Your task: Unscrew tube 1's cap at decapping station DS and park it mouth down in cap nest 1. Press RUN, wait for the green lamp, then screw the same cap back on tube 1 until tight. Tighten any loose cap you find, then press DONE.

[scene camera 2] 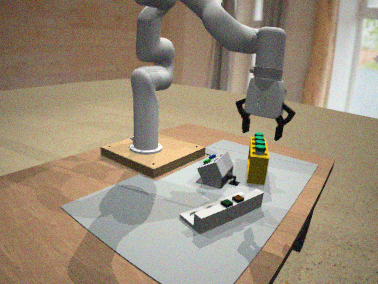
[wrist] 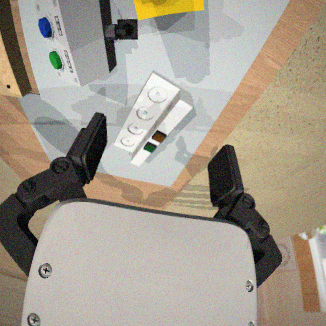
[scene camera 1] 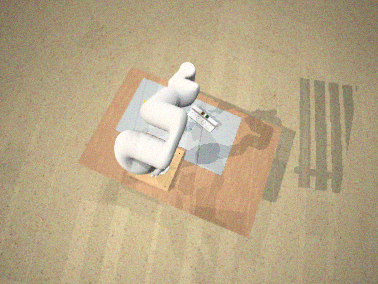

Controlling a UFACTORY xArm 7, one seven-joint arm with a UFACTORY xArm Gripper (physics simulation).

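Places are measured from the arm's base along level axes (x ahead, y left, z up), in millimetres.
Pixels of known places: gripper, between the fingertips: (scene camera 2: 261, 135) (wrist: 163, 140); arm's base, origin of its link: (scene camera 2: 146, 148).
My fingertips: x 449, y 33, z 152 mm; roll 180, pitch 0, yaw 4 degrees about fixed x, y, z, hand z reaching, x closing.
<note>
For each thing: its top centre in the pictures, then the offset to it from my fingertips. "pt": a spot on its surface instead. Level surfaces: height alone.
- yellow rack, centre of its top: (scene camera 2: 259, 144) dx -78, dy +168, dz -82 mm
- white nest block, centre of its top: (wrist: 141, 137) (scene camera 2: 225, 194) (scene camera 1: 202, 117) dx -10, dy -144, dz -132 mm
- brown-orange lamp, centre of its top: (wrist: 158, 137) (scene camera 2: 238, 197) dx +22, dy -131, dz -132 mm
- grey console, centre of its top: (wrist: 56, 46) (scene camera 2: 217, 155) dx -146, dy +7, dz -101 mm
- blue button, centre of its top: (wrist: 40, 28) dx -174, dy +23, dz -110 mm
- green button, centre of its top: (wrist: 52, 62) dx -162, dy -20, dz -110 mm
- small black fixture, a spot on its surface: (wrist: 125, 29) (scene camera 2: 236, 176) pt dx -79, dy +29, dz -162 mm
- light grey mat, height of its surface: dz -185 mm
- brown table, height of its surface: dz -188 mm
My gripper (scene camera 2: 262, 134) (wrist: 163, 140) is open and empty, above the yellow rack (scene camera 2: 257, 172) (wrist: 170, 7). Several green caps (scene camera 2: 260, 148) stand in a row on the rack's top in scene camera 2; the wrist view cuts the rack off. The white nest block (scene camera 1: 200, 121) (scene camera 2: 230, 215) (wrist: 151, 103) has round nests that look empty in the wrist view. Its green lamp (scene camera 2: 227, 203) (wrist: 150, 147) looks dark, beside a brown-orange lamp (scene camera 2: 238, 198) (wrist: 159, 136). The grey console (scene camera 2: 218, 171) (wrist: 86, 40) carries a blue button (wrist: 45, 27) and a green button (wrist: 55, 60).
A small black fixture (scene camera 2: 233, 180) (wrist: 125, 29) sits beside the console, on its rack side. The arm's base stands on a wooden board (scene camera 1: 175, 172) (scene camera 2: 150, 162) behind the console. A light grey mat (scene camera 1: 130, 115) lies on the brown table (scene camera 1: 250, 200). The arm hides much of the mat in scene camera 1.
</note>
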